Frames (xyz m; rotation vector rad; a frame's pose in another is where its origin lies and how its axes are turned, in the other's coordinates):
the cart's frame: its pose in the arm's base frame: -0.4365 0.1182 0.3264 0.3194 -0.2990 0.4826
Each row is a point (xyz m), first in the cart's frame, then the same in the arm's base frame.
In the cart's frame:
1: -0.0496 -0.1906 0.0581
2: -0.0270 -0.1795 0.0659
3: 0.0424 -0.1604 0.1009
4: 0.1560 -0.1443 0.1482
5: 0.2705 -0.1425 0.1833
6: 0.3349 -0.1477 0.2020
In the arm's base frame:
1: -0.3958 -0.0829 0.3182
2: -0.3838 -0.0674 0.3358
3: -0.3418 -0.0362 0.3964
4: -0.2635 0.0057 0.4831
5: -0.1749 0.0405 0.5557
6: -0.1217 0.0553 0.5942

